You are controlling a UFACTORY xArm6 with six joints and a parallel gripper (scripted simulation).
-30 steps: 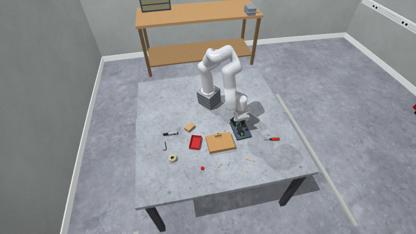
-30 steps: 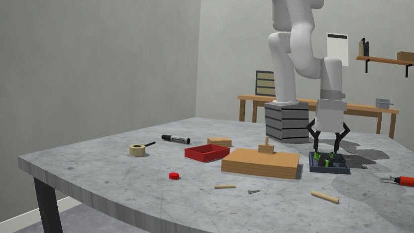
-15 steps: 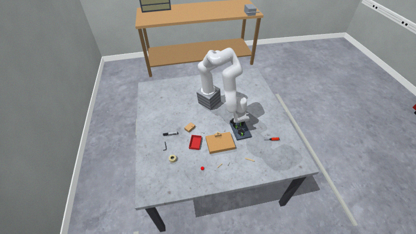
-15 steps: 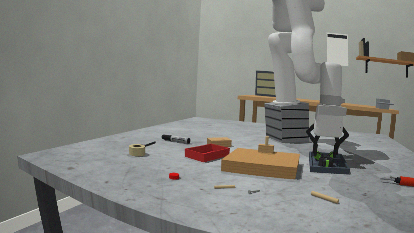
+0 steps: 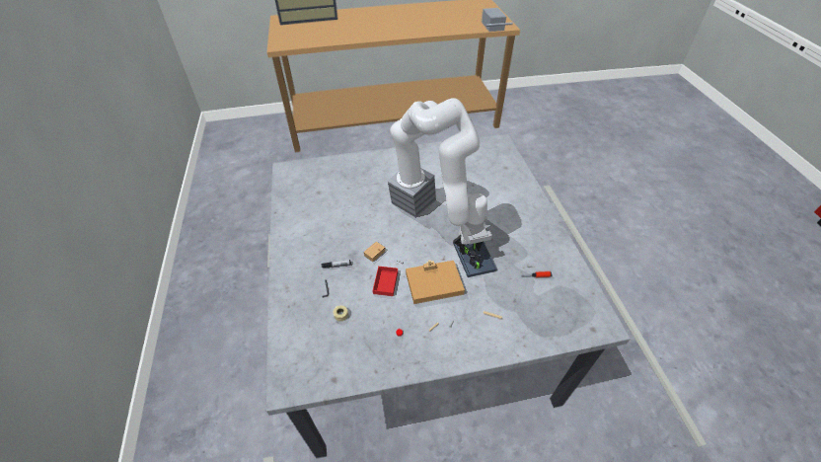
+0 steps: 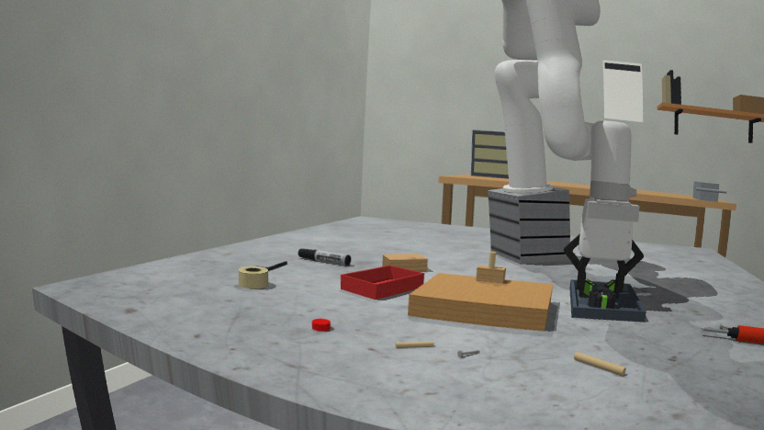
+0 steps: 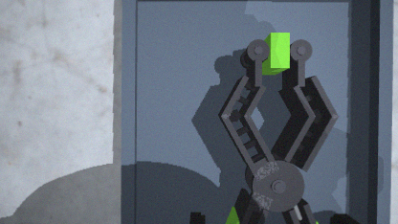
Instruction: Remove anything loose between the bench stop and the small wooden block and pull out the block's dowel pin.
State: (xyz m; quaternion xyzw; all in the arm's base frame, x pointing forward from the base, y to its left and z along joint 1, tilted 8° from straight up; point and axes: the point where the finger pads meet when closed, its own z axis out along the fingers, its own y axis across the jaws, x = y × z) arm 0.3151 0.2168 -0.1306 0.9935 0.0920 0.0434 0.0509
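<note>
The dark tray lies 30 mm ahead of my hand, 10 mm to the left of it and 10 mm below it. Also, from my hand: bench board 150 mm ahead, 170 mm to the right; then dowel pin 100 mm ahead, 180 mm to the right, 40 mm above; then wooden block 100 mm ahead, 180 mm to the right, 20 mm above.
</note>
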